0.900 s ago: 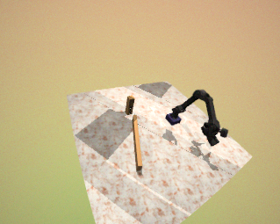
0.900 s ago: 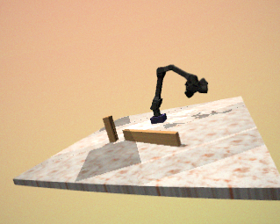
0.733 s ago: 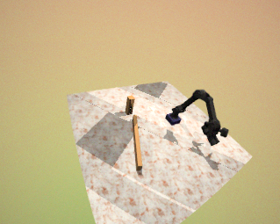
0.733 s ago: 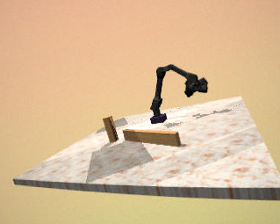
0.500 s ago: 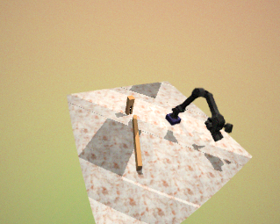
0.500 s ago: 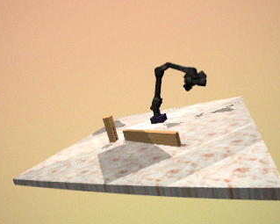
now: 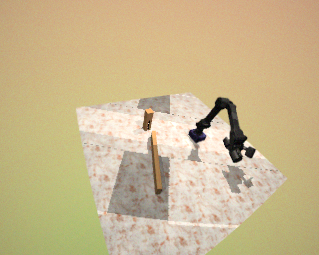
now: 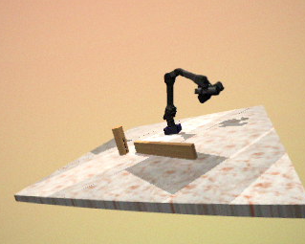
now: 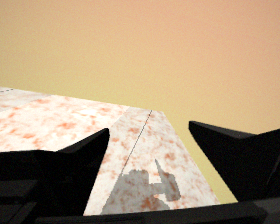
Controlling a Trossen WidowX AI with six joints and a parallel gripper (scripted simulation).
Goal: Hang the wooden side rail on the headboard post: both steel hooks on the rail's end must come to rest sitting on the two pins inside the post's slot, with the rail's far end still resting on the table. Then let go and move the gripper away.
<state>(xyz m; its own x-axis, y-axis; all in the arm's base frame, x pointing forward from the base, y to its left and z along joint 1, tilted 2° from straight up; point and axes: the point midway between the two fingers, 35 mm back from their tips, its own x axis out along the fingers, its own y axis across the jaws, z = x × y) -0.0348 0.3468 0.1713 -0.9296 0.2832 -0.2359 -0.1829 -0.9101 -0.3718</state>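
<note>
The headboard post is 58 cm to the right of my gripper tip, 43 cm ahead of it and 13 cm below it.
</note>
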